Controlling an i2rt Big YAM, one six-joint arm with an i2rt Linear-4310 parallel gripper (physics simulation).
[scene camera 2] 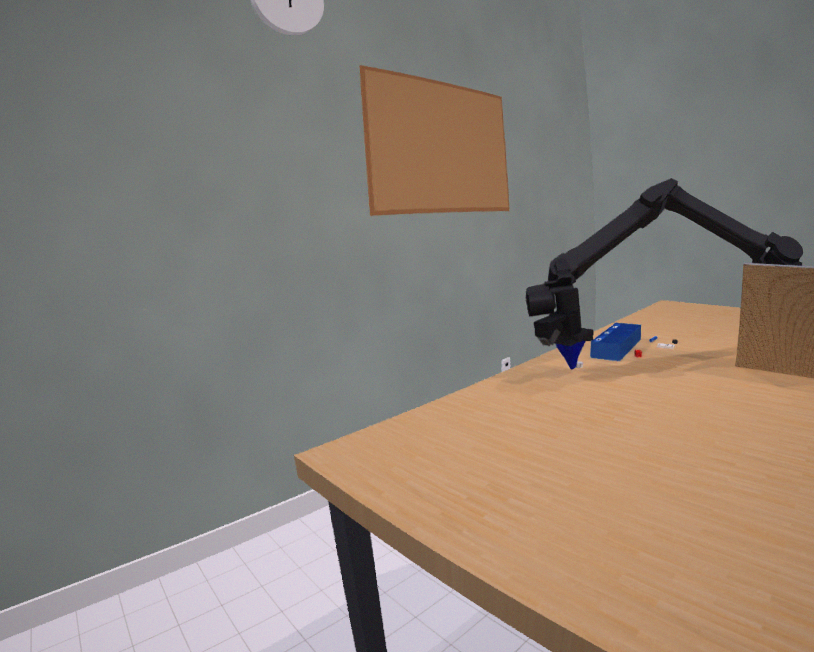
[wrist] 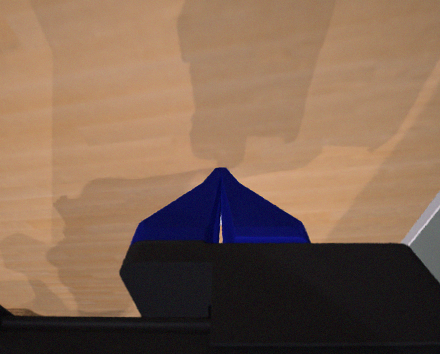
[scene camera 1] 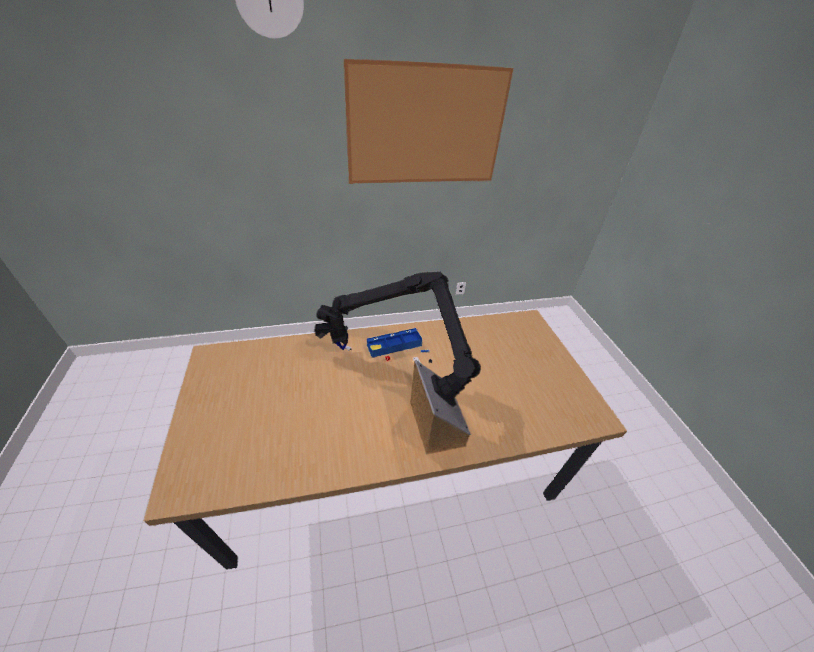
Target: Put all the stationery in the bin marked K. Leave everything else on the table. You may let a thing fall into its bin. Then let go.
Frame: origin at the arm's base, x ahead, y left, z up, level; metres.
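Seen in the pictures: gripper, fingertip midpoint: (scene camera 2: 572,368) (wrist: 220,176) (scene camera 1: 343,349); arm's base, link origin: (scene camera 2: 783,299) (scene camera 1: 441,391).
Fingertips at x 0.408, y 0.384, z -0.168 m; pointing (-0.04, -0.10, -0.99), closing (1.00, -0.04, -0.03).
Observation:
Pixels of each thing's top centre, then the offset from my fingertips to it.
- small whitish thing, top centre: (scene camera 2: 578,362) (scene camera 1: 348,347) dx +0.001, dy -0.024, dz +0.009 m
- blue bin block, top centre: (scene camera 2: 617,332) (scene camera 1: 394,338) dx +0.012, dy -0.244, dz +0.045 m
- small blue thing, top centre: (scene camera 2: 653,337) (scene camera 1: 425,350) dx -0.036, dy -0.389, dz +0.009 m
- small red thing, top centre: (scene camera 2: 638,350) (scene camera 1: 387,357) dx -0.077, dy -0.207, dz +0.015 m
- white thing, top centre: (scene camera 2: 665,344) (scene camera 1: 416,360) dx -0.100, dy -0.341, dz +0.006 m
My gripper (scene camera 1: 344,347) (scene camera 2: 572,368) (wrist: 220,176) is shut and empty, its blue fingertips together low over the table left of the blue bin block. A small whitish thing (scene camera 1: 349,349) (scene camera 2: 579,365) is right beside the fingertips; it does not show in the wrist view. The blue bin block (scene camera 1: 398,349) (scene camera 2: 611,349) has several compartments; its letters are too small to read. Something yellow (scene camera 1: 375,347) shows in its left compartment. A small blue thing (scene camera 1: 424,351) (scene camera 2: 652,338) lies right of the block. Which small things are stationery is hard to tell.
A small red thing (scene camera 1: 387,357) (scene camera 2: 638,353) lies in front of the block. A white thing (scene camera 1: 415,359) (scene camera 2: 665,346) and a black one (scene camera 1: 430,360) (scene camera 2: 674,341) lie near the arm's wooden pedestal (scene camera 1: 438,434) (scene camera 2: 774,322). The wall stands behind the table.

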